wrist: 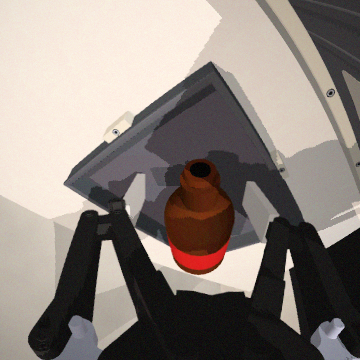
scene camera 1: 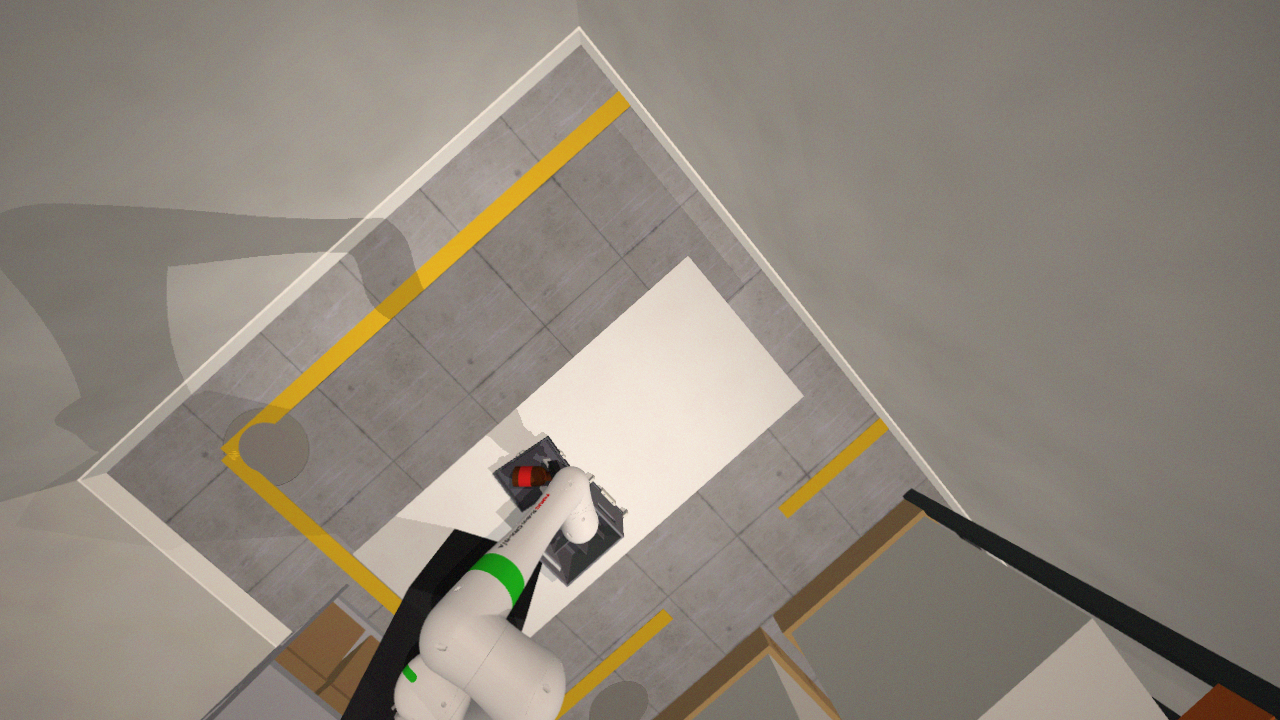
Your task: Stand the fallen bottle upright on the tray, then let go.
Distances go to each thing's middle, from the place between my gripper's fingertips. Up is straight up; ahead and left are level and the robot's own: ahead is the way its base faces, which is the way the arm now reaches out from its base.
My hand is 40 mm past the brown bottle point(scene camera 1: 523, 476), 20 mm to the right of it and 20 mm below it.
